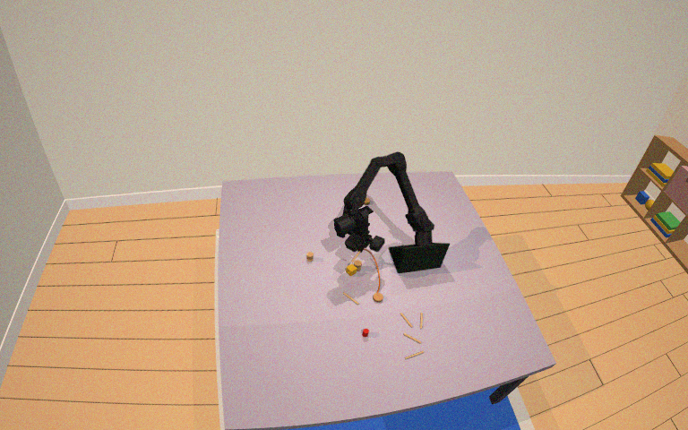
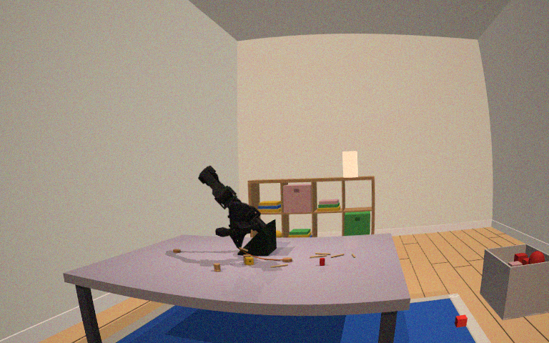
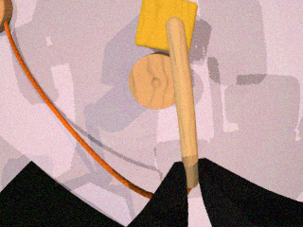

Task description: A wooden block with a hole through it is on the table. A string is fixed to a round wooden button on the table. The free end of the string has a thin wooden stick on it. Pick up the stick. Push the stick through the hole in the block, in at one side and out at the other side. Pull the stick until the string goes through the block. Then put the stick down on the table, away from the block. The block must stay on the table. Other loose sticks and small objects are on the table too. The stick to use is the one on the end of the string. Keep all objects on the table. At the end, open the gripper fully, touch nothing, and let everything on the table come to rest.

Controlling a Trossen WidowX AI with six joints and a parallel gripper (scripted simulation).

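My gripper tip is 20 mm short of the wooden cylinder, 40 mm to the right of it and 50 mm above it. From my gripper tip the other things lie so: yellow block 50 mm ahead, 50 mm to the left, 50 mm below; red piece 80 mm ahead, 360 mm to the left, 50 mm below.
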